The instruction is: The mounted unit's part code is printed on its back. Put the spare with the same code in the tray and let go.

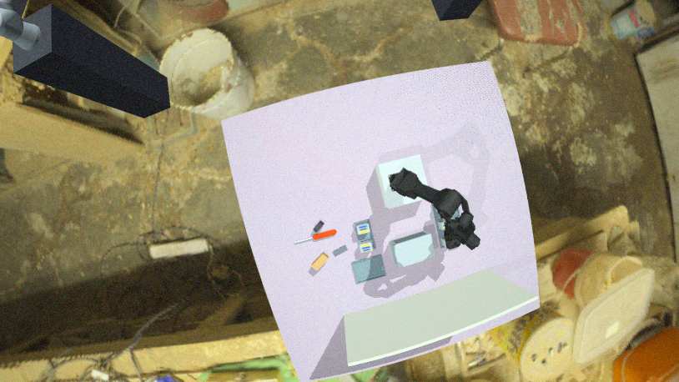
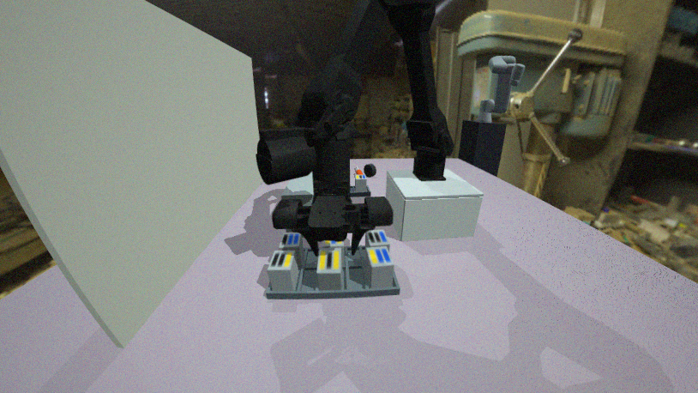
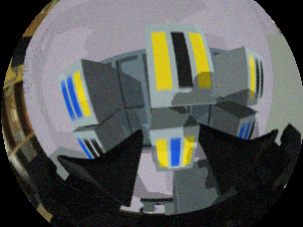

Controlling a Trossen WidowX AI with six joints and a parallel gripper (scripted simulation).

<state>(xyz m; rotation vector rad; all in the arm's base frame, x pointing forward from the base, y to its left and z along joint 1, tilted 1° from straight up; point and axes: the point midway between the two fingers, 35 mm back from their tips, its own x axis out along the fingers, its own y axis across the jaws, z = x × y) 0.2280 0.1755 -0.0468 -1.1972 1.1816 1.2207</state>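
My gripper tip is now 36 cm to the left of the tray, 10 cm short of it and 1 cm above it. From my gripper tip the other things lie so: brown block 55 cm to the right, 1 cm ahead, 1 cm above; then pale wall 29 cm ahead, 21 cm above, 16 cm to the right; then mounted unit 16 cm to the right, 6 cm ahead, 3 cm above.
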